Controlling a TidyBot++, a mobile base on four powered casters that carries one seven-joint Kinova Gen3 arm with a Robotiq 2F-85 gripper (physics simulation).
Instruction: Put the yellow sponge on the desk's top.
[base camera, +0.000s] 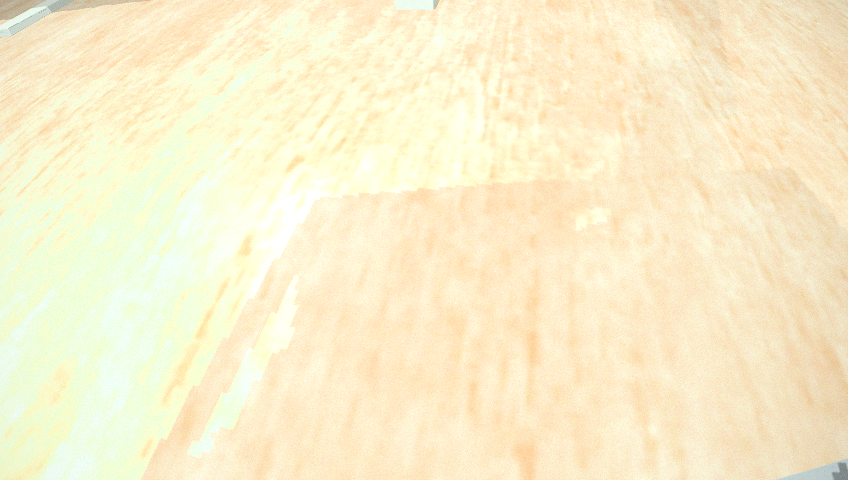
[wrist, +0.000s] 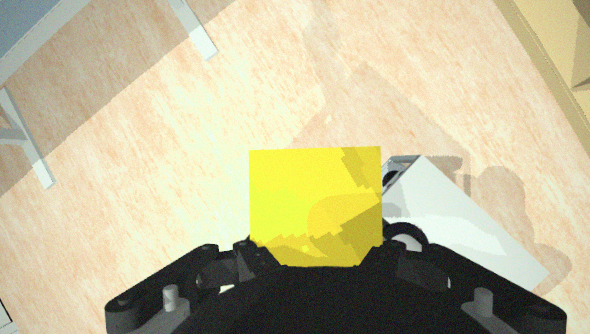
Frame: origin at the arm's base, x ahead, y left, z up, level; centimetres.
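Seen in the pictures: gripper, between the fingertips: (wrist: 316, 238).
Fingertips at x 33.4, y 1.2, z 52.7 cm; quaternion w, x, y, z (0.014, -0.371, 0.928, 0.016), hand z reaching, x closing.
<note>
A point is followed by its place in that frame.
The yellow sponge (wrist: 315, 195) {x 35.9, y -1.6, z 56.9 cm} is a square yellow block in the middle of the wrist view. My gripper (wrist: 316, 238) {x 33.3, y 1.2, z 52.7 cm} is shut on it, with one finger at each side of its lower part. The sponge is held up above the wooden floor. What looks like the desk (wrist: 22, 25) shows in part at the wrist view's upper left, with a blue-grey top and white legs. It is apart from the sponge. White feet, seemingly the desk's, show at the top edge of the base camera view. The gripper and sponge do not show there.
My white mobile base (wrist: 465, 225) {x -9.4, y -18.1, z -1.4 cm} is right of the sponge in the wrist view. A tan wooden shelf unit (wrist: 540, 55) {x -4.3, y -102.3, z -35.0 cm} stands at the upper right. Part of a white object (wrist: 5, 320) {x 117.4, y 211.6, z -36.7 cm} shows at the lower left corner. Shadows lie across the floor (base camera: 476, 297) {x 37.7, y -5.7, z -39.7 cm}.
</note>
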